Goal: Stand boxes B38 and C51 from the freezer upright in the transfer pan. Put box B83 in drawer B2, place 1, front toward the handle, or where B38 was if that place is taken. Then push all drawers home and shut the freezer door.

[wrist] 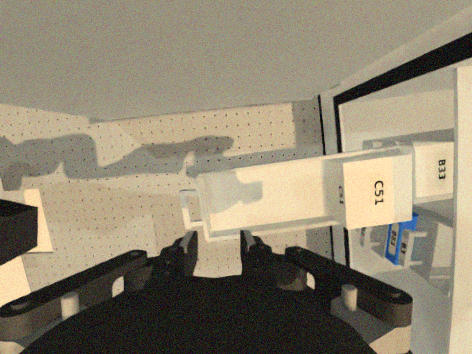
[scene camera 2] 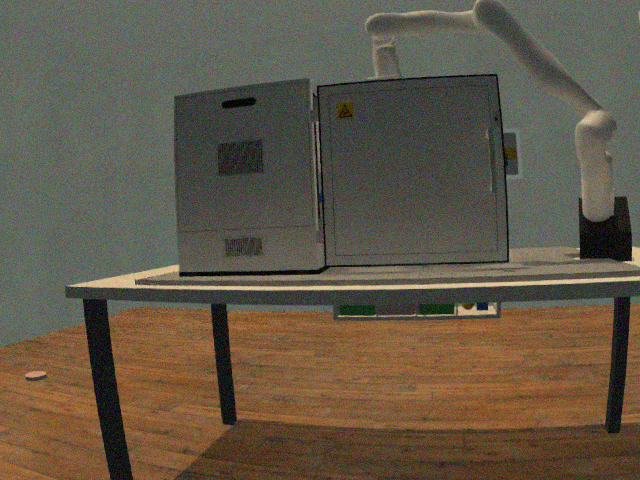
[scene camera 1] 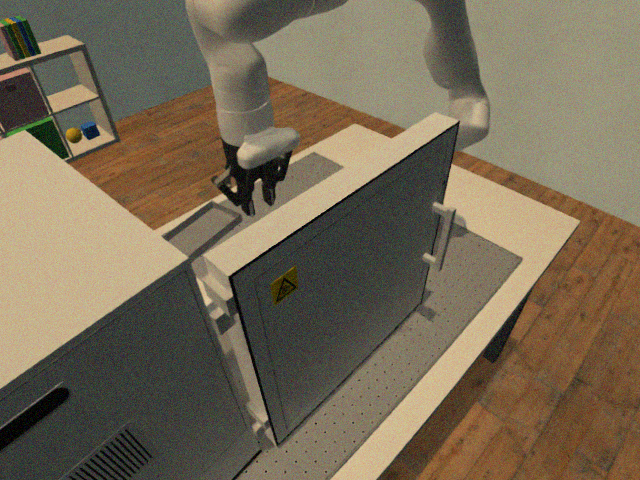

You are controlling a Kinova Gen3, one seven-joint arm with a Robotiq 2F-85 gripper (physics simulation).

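My gripper (scene camera 1: 260,206) (wrist: 219,243) hangs beyond the open door with its fingers partly apart and empty. In the wrist view a white drawer (wrist: 285,187) is pulled out; its handle (wrist: 184,210) lies just ahead of the fingertips. Pale box C51 (wrist: 372,195) stands in the drawer near the freezer opening. Behind it is a white box whose label looks like B33 (wrist: 430,167), though B38 cannot be ruled out. A blue item (wrist: 401,240) with an unclear label shows lower inside. The freezer door (scene camera 1: 356,248) (scene camera 2: 413,170) stands wide open. I cannot identify B83.
A shallow grey pan (scene camera 1: 219,238) lies past the freezer cabinet (scene camera 1: 77,248) (scene camera 2: 242,201); no boxes show in its visible part. The door's outer handle (scene camera 1: 445,237) (scene camera 2: 492,162) faces away from the hinge. A perforated mat (scene camera 1: 361,382) lies under the door. A shelf (scene camera 1: 72,98) stands behind.
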